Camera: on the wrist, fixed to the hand. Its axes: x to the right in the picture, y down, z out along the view.
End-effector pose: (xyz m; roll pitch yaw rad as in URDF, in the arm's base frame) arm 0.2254 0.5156 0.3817 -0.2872 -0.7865 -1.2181
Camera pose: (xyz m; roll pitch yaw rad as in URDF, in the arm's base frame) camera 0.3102 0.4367 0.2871 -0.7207 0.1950 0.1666
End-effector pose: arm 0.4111 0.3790 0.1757 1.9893 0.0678 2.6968
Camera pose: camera 0.3665 0.3198 0.3056 3.0842 -1.1301 1.2492
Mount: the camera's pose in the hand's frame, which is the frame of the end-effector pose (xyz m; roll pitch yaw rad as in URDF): 0.0060 0.0898 -0.1194 0.0827 -0.0186 1.5798
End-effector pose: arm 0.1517 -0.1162 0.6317 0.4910 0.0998 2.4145
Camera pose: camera 0.0619 -0.2176 0.5685 0.1921 -0.5078 -2.3433
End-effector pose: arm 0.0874 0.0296 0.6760 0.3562 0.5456 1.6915
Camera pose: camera -0.0331 -0.0220 0.6040 0.6584 -0.3232 3.0689
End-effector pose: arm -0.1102 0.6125 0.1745 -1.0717 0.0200 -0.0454
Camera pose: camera -0.1097 0.5506 0.0384 0.1390 1.0523 1.5786
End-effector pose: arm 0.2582 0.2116 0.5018 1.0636 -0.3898 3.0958
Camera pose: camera 0.2537 0.0637 0.5230 -0.6456 -0.9498 -0.9843
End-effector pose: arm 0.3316 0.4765 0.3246 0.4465 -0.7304 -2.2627
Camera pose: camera 0.4015 0.3531 0.2773 -0.7058 -0.3343 -0.3621
